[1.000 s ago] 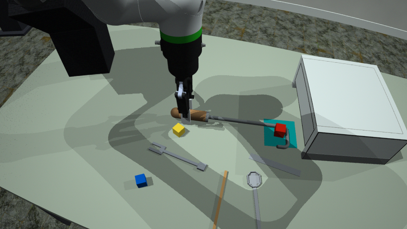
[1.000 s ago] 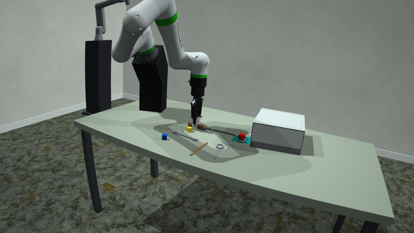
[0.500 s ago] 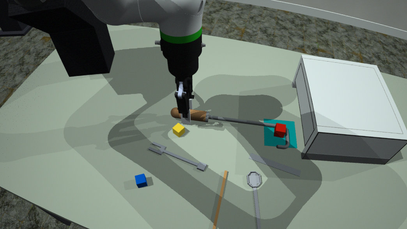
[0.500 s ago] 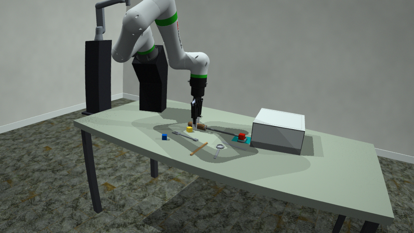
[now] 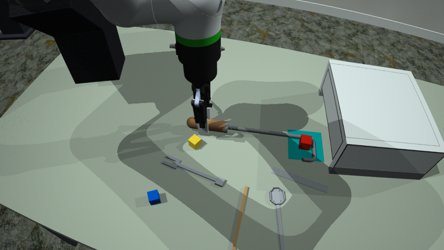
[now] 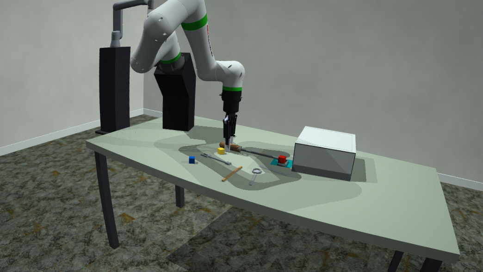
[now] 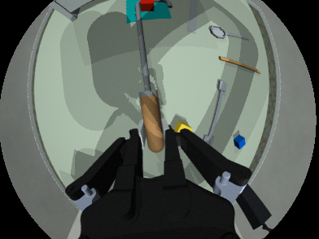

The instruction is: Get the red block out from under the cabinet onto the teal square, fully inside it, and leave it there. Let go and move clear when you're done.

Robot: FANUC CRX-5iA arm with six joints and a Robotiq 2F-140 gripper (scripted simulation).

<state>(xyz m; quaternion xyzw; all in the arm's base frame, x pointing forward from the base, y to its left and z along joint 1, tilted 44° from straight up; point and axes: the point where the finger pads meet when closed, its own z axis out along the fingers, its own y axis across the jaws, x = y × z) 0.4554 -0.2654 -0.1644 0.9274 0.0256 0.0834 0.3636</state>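
Now: hand 60 mm to the left of the yellow cube, 30 mm above it and 20 mm past it. Also, from my hand: red block (280 mm ahead, 30 mm to the right, 20 mm below); blue cube (230 mm to the right, 90 mm behind, 30 mm below); grey fork tool (140 mm to the right, 30 mm below, 10 mm behind).
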